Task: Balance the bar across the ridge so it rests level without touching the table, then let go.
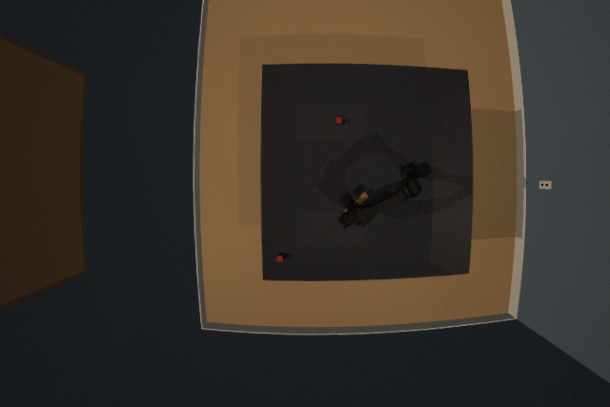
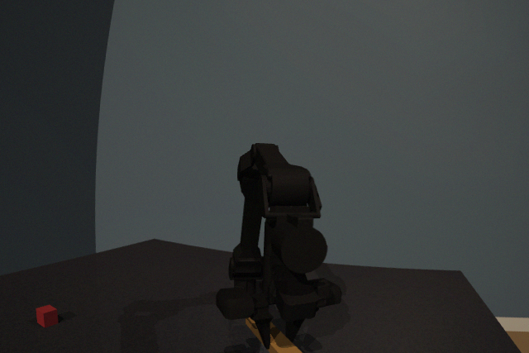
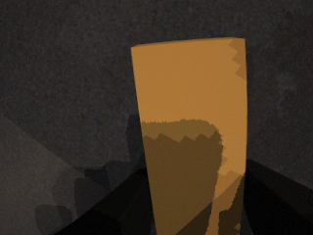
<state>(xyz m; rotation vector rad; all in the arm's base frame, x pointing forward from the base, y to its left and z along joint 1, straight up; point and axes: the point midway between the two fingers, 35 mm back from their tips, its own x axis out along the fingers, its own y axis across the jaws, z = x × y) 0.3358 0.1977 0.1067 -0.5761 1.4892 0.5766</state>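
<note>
My gripper tip is now 20 mm to the left of the orange bar and 20 mm past it.
</note>
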